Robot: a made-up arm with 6 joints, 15 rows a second.
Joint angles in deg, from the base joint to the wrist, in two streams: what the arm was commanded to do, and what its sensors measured. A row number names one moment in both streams.
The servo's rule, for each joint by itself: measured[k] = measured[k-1] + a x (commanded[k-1-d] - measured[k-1]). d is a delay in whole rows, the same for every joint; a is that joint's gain. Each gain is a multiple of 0.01, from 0.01 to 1. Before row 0 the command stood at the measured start. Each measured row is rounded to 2 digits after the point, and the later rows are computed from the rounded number. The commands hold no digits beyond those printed.
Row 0, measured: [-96.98, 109.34, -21.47, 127.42, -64.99, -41.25]
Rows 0 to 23, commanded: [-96.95, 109.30, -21.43, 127.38, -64.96, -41.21]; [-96.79, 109.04, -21.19, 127.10, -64.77, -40.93]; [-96.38, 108.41, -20.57, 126.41, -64.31, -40.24]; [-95.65, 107.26, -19.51, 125.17, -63.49, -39.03]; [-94.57, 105.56, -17.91, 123.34, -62.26, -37.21]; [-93.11, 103.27, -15.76, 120.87, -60.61, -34.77]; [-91.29, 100.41, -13.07, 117.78, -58.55, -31.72]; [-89.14, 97.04, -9.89, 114.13, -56.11, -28.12]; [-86.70, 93.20, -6.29, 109.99, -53.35, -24.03]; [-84.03, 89.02, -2.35, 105.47, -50.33, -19.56]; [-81.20, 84.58, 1.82, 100.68, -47.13, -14.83]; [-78.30, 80.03, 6.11, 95.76, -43.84, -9.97]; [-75.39, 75.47, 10.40, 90.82, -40.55, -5.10]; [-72.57, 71.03, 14.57, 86.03, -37.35, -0.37]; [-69.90, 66.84, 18.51, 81.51, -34.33, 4.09]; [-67.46, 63.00, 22.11, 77.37, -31.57, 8.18]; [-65.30, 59.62, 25.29, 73.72, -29.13, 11.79]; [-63.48, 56.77, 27.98, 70.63, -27.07, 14.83]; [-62.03, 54.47, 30.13, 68.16, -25.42, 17.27]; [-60.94, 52.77, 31.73, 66.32, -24.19, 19.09]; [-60.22, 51.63, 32.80, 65.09, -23.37, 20.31]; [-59.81, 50.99, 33.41, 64.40, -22.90, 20.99]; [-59.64, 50.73, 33.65, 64.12, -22.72, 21.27]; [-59.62, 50.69, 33.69, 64.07, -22.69, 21.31]
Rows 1 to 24, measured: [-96.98, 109.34, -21.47, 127.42, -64.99, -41.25]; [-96.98, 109.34, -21.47, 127.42, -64.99, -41.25]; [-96.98, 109.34, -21.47, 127.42, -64.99, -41.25]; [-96.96, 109.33, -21.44, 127.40, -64.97, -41.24]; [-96.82, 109.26, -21.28, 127.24, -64.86, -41.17]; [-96.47, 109.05, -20.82, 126.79, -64.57, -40.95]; [-95.81, 108.60, -19.97, 125.92, -64.00, -40.49]; [-94.82, 107.84, -18.63, 124.53, -63.08, -39.70]; [-93.45, 106.70, -16.76, 122.55, -61.77, -38.52]; [-91.72, 105.13, -14.36, 119.97, -60.06, -36.89]; [-89.66, 103.11, -11.45, 116.82, -57.97, -34.79]; [-87.29, 100.63, -8.10, 113.13, -55.52, -32.21]; [-84.68, 97.73, -4.36, 108.99, -52.77, -29.17]; [-81.90, 94.44, -0.34, 104.50, -49.78, -25.73]; [-79.02, 90.84, 3.85, 99.78, -46.63, -21.95]; [-76.12, 87.00, 8.11, 94.94, -43.41, -17.91]; [-73.28, 83.01, 12.31, 90.13, -40.20, -13.70]; [-70.58, 78.97, 16.34, 85.48, -37.09, -9.43]; [-68.08, 74.98, 20.09, 81.10, -34.16, -5.20]; [-65.86, 71.14, 23.47, 77.11, -31.49, -1.12]; [-63.96, 67.55, 26.40, 73.61, -29.15, 2.71]; [-62.42, 64.28, 28.82, 70.67, -27.17, 6.20]; [-61.24, 61.40, 30.71, 68.32, -25.59, 9.29]; [-60.42, 58.96, 32.07, 66.58, -24.41, 11.93]
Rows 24 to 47, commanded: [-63.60, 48.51, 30.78, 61.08, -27.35, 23.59]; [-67.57, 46.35, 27.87, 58.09, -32.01, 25.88]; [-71.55, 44.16, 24.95, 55.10, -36.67, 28.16]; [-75.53, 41.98, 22.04, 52.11, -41.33, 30.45]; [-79.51, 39.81, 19.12, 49.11, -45.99, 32.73]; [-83.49, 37.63, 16.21, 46.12, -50.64, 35.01]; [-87.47, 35.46, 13.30, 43.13, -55.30, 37.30]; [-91.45, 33.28, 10.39, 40.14, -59.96, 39.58]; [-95.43, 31.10, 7.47, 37.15, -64.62, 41.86]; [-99.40, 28.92, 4.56, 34.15, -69.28, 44.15]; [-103.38, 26.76, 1.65, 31.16, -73.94, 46.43]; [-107.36, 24.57, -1.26, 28.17, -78.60, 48.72]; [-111.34, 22.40, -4.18, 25.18, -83.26, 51.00]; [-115.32, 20.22, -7.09, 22.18, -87.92, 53.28]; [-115.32, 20.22, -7.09, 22.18, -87.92, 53.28]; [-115.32, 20.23, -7.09, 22.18, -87.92, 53.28]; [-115.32, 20.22, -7.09, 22.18, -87.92, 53.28]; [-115.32, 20.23, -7.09, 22.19, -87.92, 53.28]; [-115.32, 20.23, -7.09, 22.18, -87.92, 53.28]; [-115.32, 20.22, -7.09, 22.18, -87.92, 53.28]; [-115.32, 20.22, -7.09, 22.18, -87.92, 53.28]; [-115.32, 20.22, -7.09, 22.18, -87.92, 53.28]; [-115.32, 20.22, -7.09, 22.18, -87.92, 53.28]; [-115.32, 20.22, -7.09, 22.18, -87.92, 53.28]
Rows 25 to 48, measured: [-59.93, 56.97, 32.94, 65.40, -23.61, 14.10]; [-59.70, 55.41, 33.40, 64.71, -23.14, 15.82]; [-59.64, 54.23, 33.59, 64.36, -22.90, 17.14]; [-62.81, 52.80, 31.76, 62.59, -25.26, 18.69]; [-66.62, 51.19, 29.23, 60.16, -28.84, 20.42]; [-70.56, 49.43, 26.45, 57.43, -32.99, 22.28]; [-74.54, 47.57, 23.58, 54.56, -37.41, 24.24]; [-78.52, 45.63, 20.68, 51.62, -41.96, 26.28]; [-82.50, 43.63, 17.77, 48.65, -46.56, 28.38]; [-86.48, 41.59, 14.86, 45.67, -51.19, 30.52]; [-90.46, 39.51, 11.95, 42.68, -55.84, 32.69]; [-94.44, 37.41, 9.04, 39.69, -60.49, 34.89]; [-98.41, 35.29, 6.13, 36.70, -65.15, 37.11]; [-102.39, 33.16, 3.22, 33.71, -69.81, 39.35]; [-106.37, 31.01, 0.31, 30.72, -74.47, 41.60]; [-110.35, 28.86, -2.61, 27.73, -79.13, 43.86]; [-114.33, 26.70, -5.52, 24.73, -83.79, 46.12]; [-115.12, 25.08, -6.54, 23.35, -85.98, 47.84]; [-115.28, 23.87, -6.90, 22.72, -87.01, 49.15]; [-115.31, 22.96, -7.02, 22.43, -87.49, 50.14]; [-115.32, 22.28, -7.07, 22.30, -87.72, 50.89]; [-115.32, 21.77, -7.08, 22.24, -87.83, 51.46]; [-115.32, 21.38, -7.09, 22.21, -87.88, 51.90]; [-115.32, 21.09, -7.09, 22.19, -87.90, 52.23]
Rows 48 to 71, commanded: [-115.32, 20.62, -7.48, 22.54, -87.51, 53.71]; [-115.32, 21.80, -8.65, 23.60, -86.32, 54.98]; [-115.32, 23.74, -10.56, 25.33, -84.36, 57.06]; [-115.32, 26.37, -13.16, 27.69, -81.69, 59.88]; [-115.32, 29.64, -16.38, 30.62, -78.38, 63.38]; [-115.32, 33.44, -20.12, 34.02, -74.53, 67.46]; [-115.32, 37.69, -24.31, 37.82, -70.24, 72.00]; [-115.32, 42.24, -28.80, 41.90, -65.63, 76.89]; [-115.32, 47.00, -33.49, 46.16, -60.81, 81.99]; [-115.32, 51.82, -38.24, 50.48, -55.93, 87.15]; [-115.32, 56.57, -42.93, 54.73, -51.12, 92.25]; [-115.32, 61.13, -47.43, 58.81, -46.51, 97.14]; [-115.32, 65.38, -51.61, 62.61, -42.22, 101.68]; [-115.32, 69.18, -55.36, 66.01, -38.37, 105.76]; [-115.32, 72.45, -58.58, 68.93, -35.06, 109.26]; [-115.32, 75.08, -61.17, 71.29, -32.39, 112.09]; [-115.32, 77.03, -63.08, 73.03, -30.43, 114.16]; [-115.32, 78.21, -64.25, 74.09, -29.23, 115.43]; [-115.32, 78.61, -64.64, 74.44, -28.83, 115.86]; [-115.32, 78.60, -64.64, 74.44, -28.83, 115.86]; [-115.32, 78.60, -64.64, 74.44, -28.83, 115.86]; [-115.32, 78.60, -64.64, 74.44, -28.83, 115.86]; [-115.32, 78.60, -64.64, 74.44, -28.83, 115.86]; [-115.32, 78.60, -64.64, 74.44, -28.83, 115.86]
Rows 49 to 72, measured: [-115.32, 20.87, -7.09, 22.18, -87.91, 52.48]; [-115.32, 20.71, -7.09, 22.18, -87.92, 52.67]; [-115.32, 20.59, -7.09, 22.18, -87.92, 52.82]; [-115.32, 20.60, -7.34, 22.37, -87.70, 53.03]; [-115.32, 20.90, -8.19, 23.03, -86.97, 53.50]; [-115.32, 21.61, -9.73, 24.27, -85.59, 54.35]; [-115.32, 22.80, -11.96, 26.12, -83.52, 55.68]; [-115.32, 24.51, -14.83, 28.55, -80.80, 57.53]; [-115.32, 26.74, -18.27, 31.50, -77.48, 59.91]; [-115.32, 29.48, -22.20, 34.91, -73.64, 62.81]; [-115.32, 32.67, -26.49, 38.68, -69.39, 66.19]; [-115.32, 36.25, -31.04, 42.72, -64.84, 69.98]; [-115.32, 40.14, -35.72, 46.91, -60.12, 74.10]; [-115.32, 44.25, -40.41, 51.13, -55.35, 78.46]; [-115.32, 48.47, -44.97, 55.28, -50.66, 82.94]; [-115.32, 52.70, -49.29, 59.24, -46.19, 87.44]; [-115.32, 56.82, -53.24, 62.90, -42.05, 91.84]; [-115.32, 60.73, -56.71, 66.16, -38.35, 96.02]; [-115.32, 64.32, -59.61, 68.93, -35.19, 99.88]; [-115.32, 67.50, -61.87, 71.14, -32.67, 103.31]; [-115.32, 70.18, -63.42, 72.73, -30.85, 106.22]; [-115.32, 72.29, -64.21, 73.65, -29.78, 108.53]; [-115.32, 73.87, -64.49, 74.08, -29.28, 110.29]; [-115.32, 75.05, -64.59, 74.27, -29.04, 111.63]
